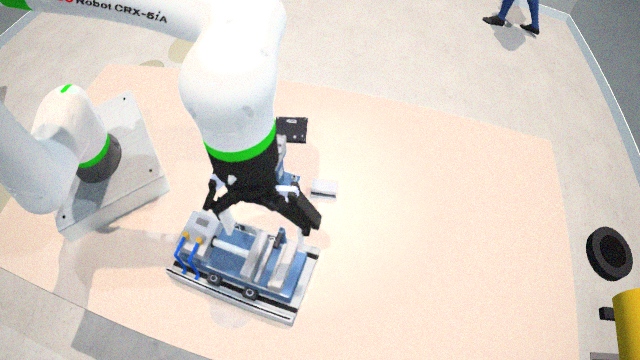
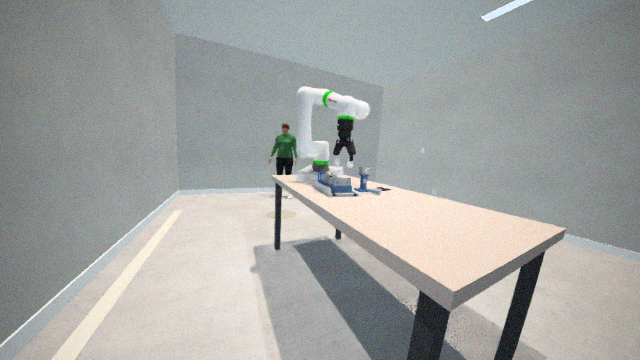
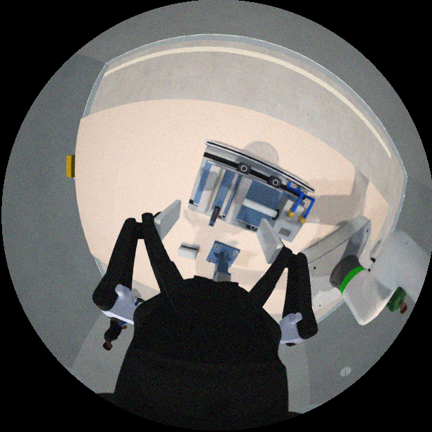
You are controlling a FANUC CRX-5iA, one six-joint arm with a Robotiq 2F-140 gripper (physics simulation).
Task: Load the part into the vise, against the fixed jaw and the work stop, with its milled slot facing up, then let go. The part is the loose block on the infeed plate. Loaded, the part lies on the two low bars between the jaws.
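Frame: origin at the arm's base, x right, y ahead, z up, level; centimetres.
Seen in the pictures: gripper, fingertip midpoint: [image 1: 265,235] [image 2: 342,166]; arm's base, origin of the base link: [image 1: 97,158] [image 2: 321,169].
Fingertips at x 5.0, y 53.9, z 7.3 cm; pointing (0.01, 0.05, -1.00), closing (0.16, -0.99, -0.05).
Pixels of each thing's middle, then the offset from my fingertips to it.
- vise, body centre: [image 1: 239,258] [image 2: 333,183] dy -6.1, dx +2.5, dz -11.3 cm
- small light block, body centre: [image 1: 324,189] dy +4.3, dx -22.2, dz -14.4 cm
- dark work stop, body centre: [image 1: 277,240] dy +0.8, dx -2.8, dz -7.3 cm
- flat black plate, body centre: [image 1: 290,129] dy -11.0, dx -38.3, dz -15.9 cm
My gripper [image 1: 266,225] [image 2: 343,163] [image 3: 220,217] is open with nothing between its light finger pads. It hangs above the table, over the work-stop side of the vise [image 1: 225,265] [image 2: 342,189] [image 3: 260,192]. A small light block [image 1: 324,187] [image 3: 188,251] with a dark stripe along one side lies flat beyond the vise; it looks like the part, and a plate under it cannot be made out. The moving jaw [image 1: 254,257] and fixed jaw [image 1: 283,265] stand apart, with a low bar and blue base visible between them. The dark work stop [image 1: 279,239] [image 3: 214,216] stands at one end of the gap.
A blue stand [image 1: 291,179] [image 2: 363,181] [image 3: 225,250] with a grey head rises near the light block, partly hidden by my gripper. A flat black plate [image 1: 291,131] lies behind it. The robot's base plate [image 3: 325,245] and blue hoses [image 1: 178,252] [image 3: 311,202] are at the vise's other end.
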